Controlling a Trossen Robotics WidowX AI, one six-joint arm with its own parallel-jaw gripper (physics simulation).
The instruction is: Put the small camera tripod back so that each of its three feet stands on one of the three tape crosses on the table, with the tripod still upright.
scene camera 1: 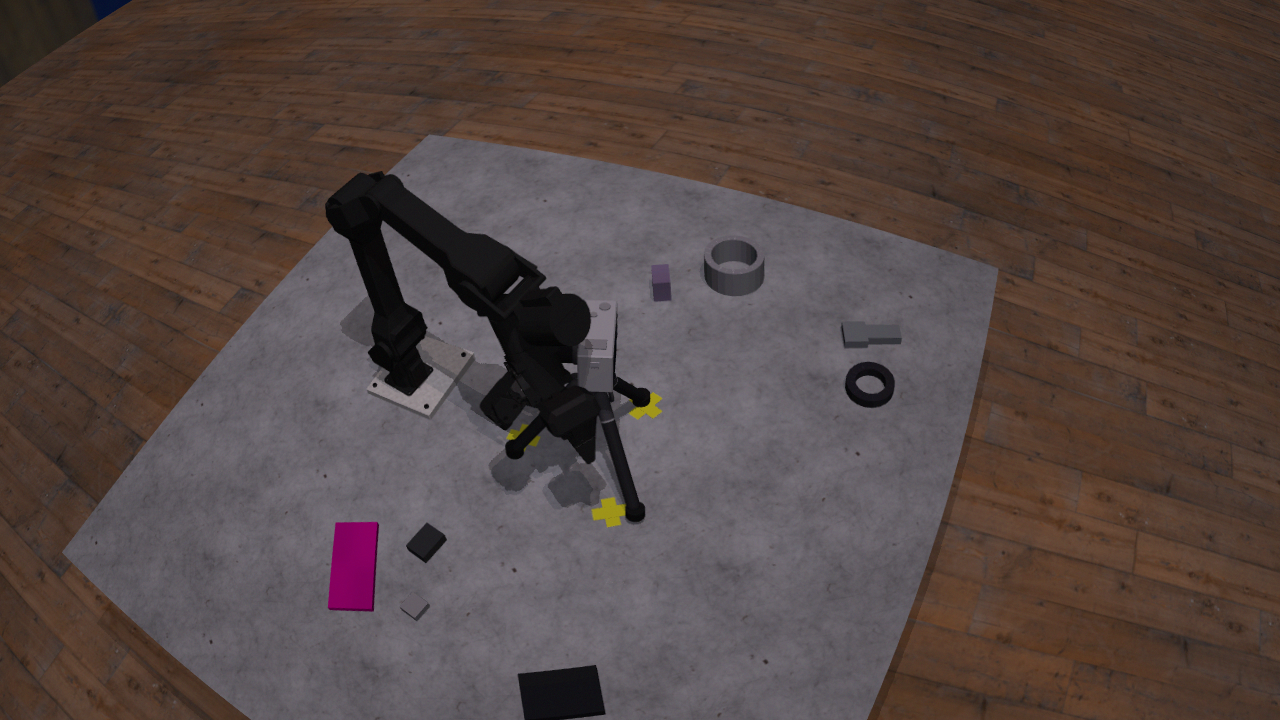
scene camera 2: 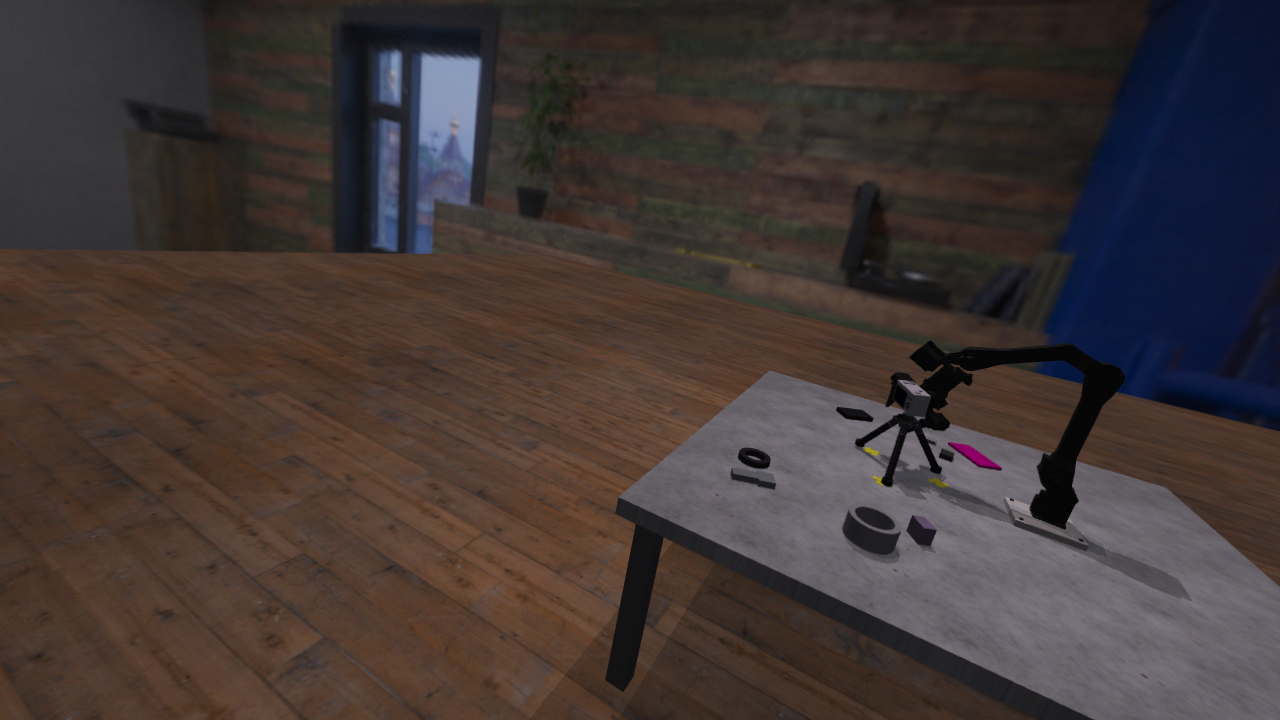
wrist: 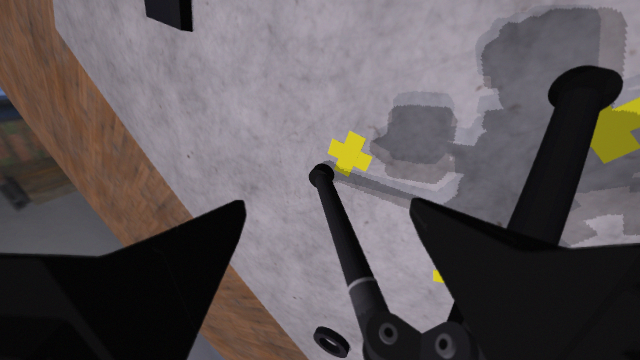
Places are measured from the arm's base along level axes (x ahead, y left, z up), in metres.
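Where they show: gripper, fingertip midpoint: (scene camera 1: 578,449) (wrist: 328,206); arm's base at its link origin: (scene camera 1: 408,375) (scene camera 2: 1047,518).
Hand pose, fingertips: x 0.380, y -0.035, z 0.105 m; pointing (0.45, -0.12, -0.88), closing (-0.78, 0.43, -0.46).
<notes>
Things, the pixels of their centre, and the offset from my fingertips. "pt": a spot on its surface instead.
- front foot at a spot on its surface: (scene camera 1: 634,511) pt 0.070 m ahead, 0.006 m left, 0.094 m down
- front yellow cross at the middle of its body: (wrist: 348,155) (scene camera 1: 610,512) 0.034 m ahead, 0.002 m left, 0.118 m down
- left foot at a spot on its surface: (wrist: 585,86) (scene camera 1: 512,447) pt 0.129 m back, 0.004 m left, 0.086 m down
- right foot at a spot on its surface: (scene camera 1: 640,396) pt 0.028 m back, 0.173 m left, 0.088 m down
- grey cylinder ring at the middle of its body: (scene camera 1: 734,265) (scene camera 2: 871,528) 0.052 m back, 0.495 m left, 0.095 m down
- purple block at the middle of its body: (scene camera 1: 661,282) (scene camera 2: 921,530) 0.137 m back, 0.401 m left, 0.099 m down
- black ring at the middle of its body: (scene camera 1: 870,384) (scene camera 2: 754,457) (wrist: 331,342) 0.252 m ahead, 0.380 m left, 0.111 m down
- grey piece at the middle of its body: (scene camera 1: 872,334) (scene camera 2: 752,477) 0.213 m ahead, 0.480 m left, 0.111 m down
- magenta slab at the middle of its body: (scene camera 1: 353,565) (scene camera 2: 973,455) 0.220 m back, 0.288 m right, 0.115 m down
- dark block at the middle of its body: (scene camera 1: 426,542) (scene camera 2: 946,455) 0.149 m back, 0.188 m right, 0.111 m down
- black slab at the middle of its body: (scene camera 1: 561,694) (scene camera 2: 854,414) 0.144 m ahead, 0.275 m right, 0.111 m down
The black tripod (scene camera 1: 620,447) (scene camera 2: 904,431) (wrist: 346,235) stands upright with its grey camera head (scene camera 1: 597,358) (scene camera 2: 913,399). In scene camera 1, the front foot (scene camera 1: 634,511) is just right of the front yellow cross (scene camera 1: 608,512) (wrist: 350,153), off it. The left foot (scene camera 1: 514,449) (wrist: 585,86) is beside its cross (scene camera 1: 526,437) (scene camera 2: 938,482) (wrist: 612,135). The right foot (scene camera 1: 640,396) (scene camera 2: 887,480) overlaps the edge of its cross (scene camera 1: 646,408) (scene camera 2: 878,480). My gripper (scene camera 1: 581,425) (wrist: 328,206) is open and empty near the legs and head; the far finger is hidden in scene camera 1.
A grey cylinder ring (scene camera 1: 733,280) (scene camera 2: 870,534) and purple block (scene camera 1: 660,282) (scene camera 2: 921,530) stand behind the tripod. A black ring (scene camera 1: 870,403) (scene camera 2: 753,462) and grey piece (scene camera 1: 856,334) lie right. A magenta slab (scene camera 1: 353,565) (scene camera 2: 973,455), dark block (scene camera 1: 426,541) and black slab (scene camera 1: 561,692) lie forward.
</notes>
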